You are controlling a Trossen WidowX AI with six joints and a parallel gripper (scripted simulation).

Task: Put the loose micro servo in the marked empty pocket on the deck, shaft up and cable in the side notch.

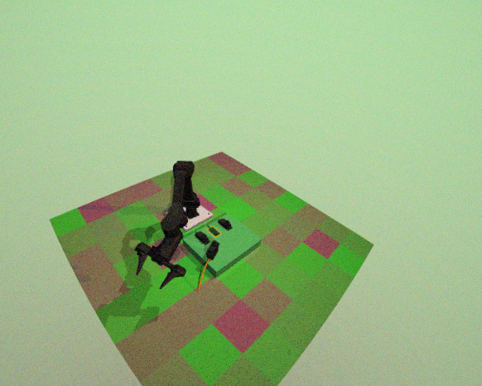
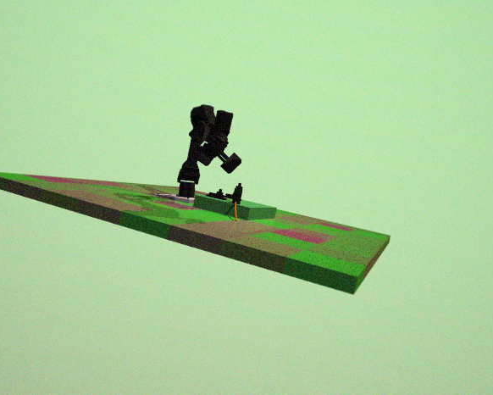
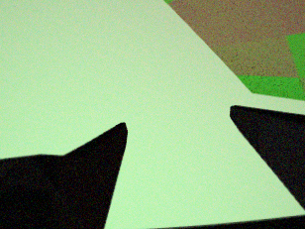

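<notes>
Now: gripper tip 43 cm to the right of the green deck, 18 cm above it and 11 cm past it.
</notes>
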